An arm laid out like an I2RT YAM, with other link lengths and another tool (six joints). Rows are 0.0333 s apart.
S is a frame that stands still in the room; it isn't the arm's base.
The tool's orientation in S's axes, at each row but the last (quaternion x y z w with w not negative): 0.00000, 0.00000, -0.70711, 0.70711; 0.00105, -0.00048, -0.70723, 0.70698; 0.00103, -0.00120, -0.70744, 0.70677; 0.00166, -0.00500, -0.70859, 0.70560; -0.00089, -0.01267, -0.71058, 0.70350; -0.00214, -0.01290, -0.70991, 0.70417; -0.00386, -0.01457, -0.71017, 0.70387; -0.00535, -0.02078, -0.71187, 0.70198; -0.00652, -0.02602, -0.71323, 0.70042; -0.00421, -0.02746, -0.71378, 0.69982; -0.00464, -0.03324, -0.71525, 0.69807; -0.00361, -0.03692, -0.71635, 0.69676
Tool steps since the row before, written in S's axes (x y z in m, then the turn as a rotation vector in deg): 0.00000, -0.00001, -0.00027, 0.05, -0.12, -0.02; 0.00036, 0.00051, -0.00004, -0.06, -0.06, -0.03; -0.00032, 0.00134, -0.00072, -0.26, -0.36, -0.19; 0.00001, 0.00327, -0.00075, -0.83, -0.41, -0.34; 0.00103, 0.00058, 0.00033, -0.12, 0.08, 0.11; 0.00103, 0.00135, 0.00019, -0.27, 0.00, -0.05; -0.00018, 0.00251, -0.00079, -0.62, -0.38, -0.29; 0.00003, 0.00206, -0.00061, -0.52, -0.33, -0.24; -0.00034, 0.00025, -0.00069, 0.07, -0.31, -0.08; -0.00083, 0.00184, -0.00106, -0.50, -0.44, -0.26; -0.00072, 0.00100, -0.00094, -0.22, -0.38, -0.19; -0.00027, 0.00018, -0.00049, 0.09, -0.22, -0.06
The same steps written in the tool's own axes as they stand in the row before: 0.00001, 0.00000, -0.00027, 0.12, 0.05, -0.02; -0.00051, 0.00036, -0.00004, 0.06, -0.06, -0.03; -0.00134, -0.00032, -0.00072, 0.36, -0.26, -0.19; -0.00327, -0.00001, -0.00073, 0.41, -0.83, -0.33; -0.00058, 0.00103, 0.00032, -0.08, -0.12, 0.11; -0.00135, 0.00102, 0.00020, 0.00, -0.27, -0.05; -0.00253, -0.00021, -0.00072, 0.38, -0.62, -0.29; -0.00208, -0.00001, -0.00053, 0.33, -0.52, -0.24; -0.00027, -0.00036, -0.00067, 0.30, 0.07, -0.10; -0.00187, -0.00090, -0.00095, 0.44, -0.50, -0.26; -0.00103, -0.00078, -0.00086, 0.37, -0.22, -0.20; -0.00020, -0.00030, -0.00047, 0.21, 0.09, -0.08
